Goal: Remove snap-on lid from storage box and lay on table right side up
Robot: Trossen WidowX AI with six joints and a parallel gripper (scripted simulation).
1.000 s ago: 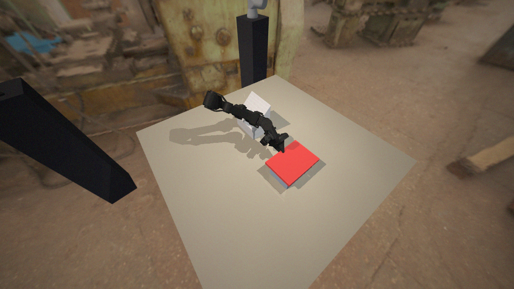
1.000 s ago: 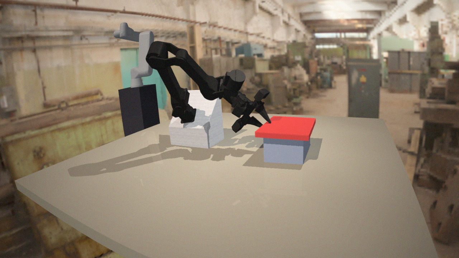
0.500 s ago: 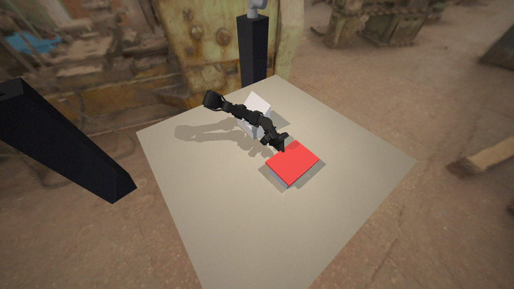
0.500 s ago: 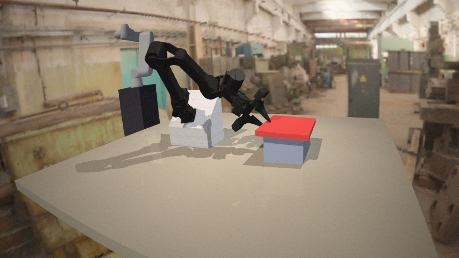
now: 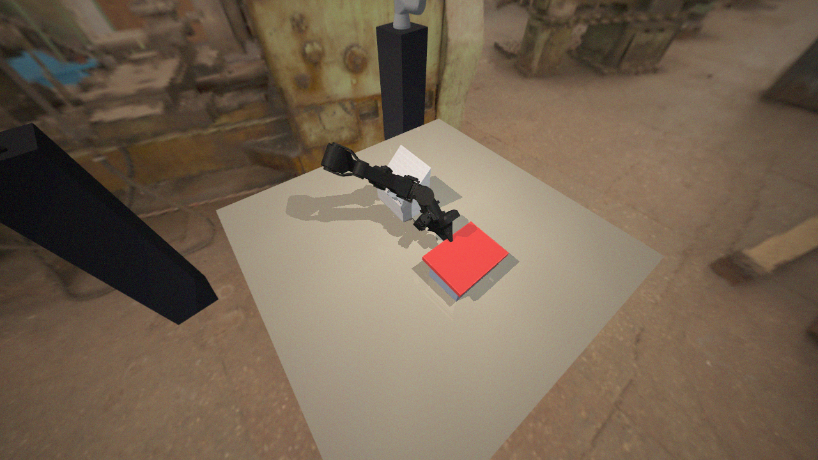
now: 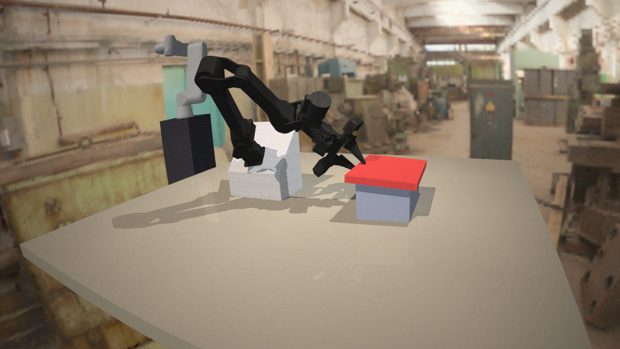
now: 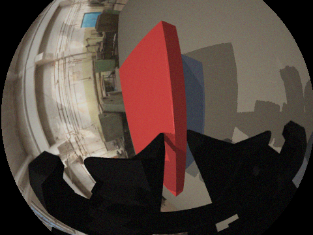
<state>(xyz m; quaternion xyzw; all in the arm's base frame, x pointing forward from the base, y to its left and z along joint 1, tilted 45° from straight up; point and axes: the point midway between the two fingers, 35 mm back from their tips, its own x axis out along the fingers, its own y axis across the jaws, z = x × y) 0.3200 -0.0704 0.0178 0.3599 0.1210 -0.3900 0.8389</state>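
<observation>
My gripper tip is now 8 cm short of the red lid. Round my gripper tip: blue storage box: 8 cm ahead, 5 cm below.
</observation>
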